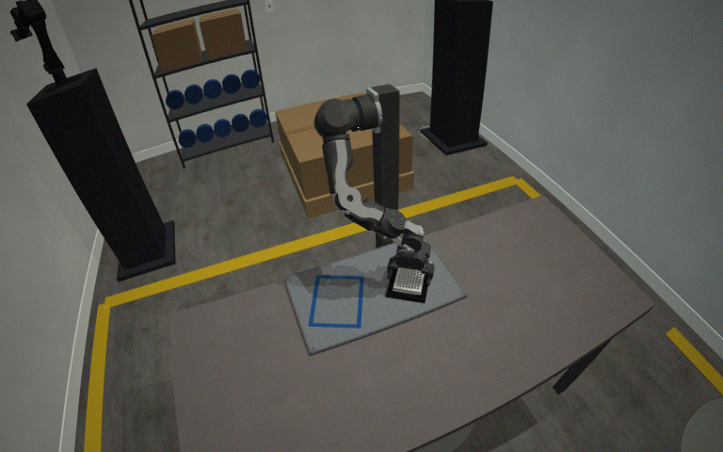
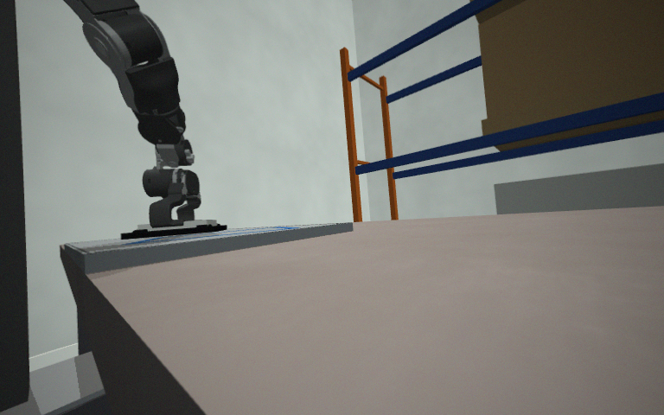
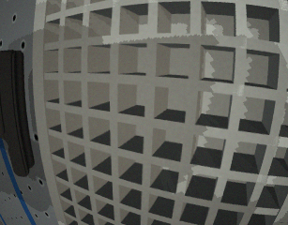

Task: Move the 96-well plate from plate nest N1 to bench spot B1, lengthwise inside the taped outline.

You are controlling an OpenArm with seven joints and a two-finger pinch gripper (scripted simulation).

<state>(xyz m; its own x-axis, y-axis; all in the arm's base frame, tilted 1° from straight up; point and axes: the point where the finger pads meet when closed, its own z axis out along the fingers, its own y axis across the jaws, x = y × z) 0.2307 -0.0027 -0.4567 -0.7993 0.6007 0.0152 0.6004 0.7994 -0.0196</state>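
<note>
The white 96-well plate is right at my hand. Round my hand: black plate nest N1 (10 mm below).
</note>
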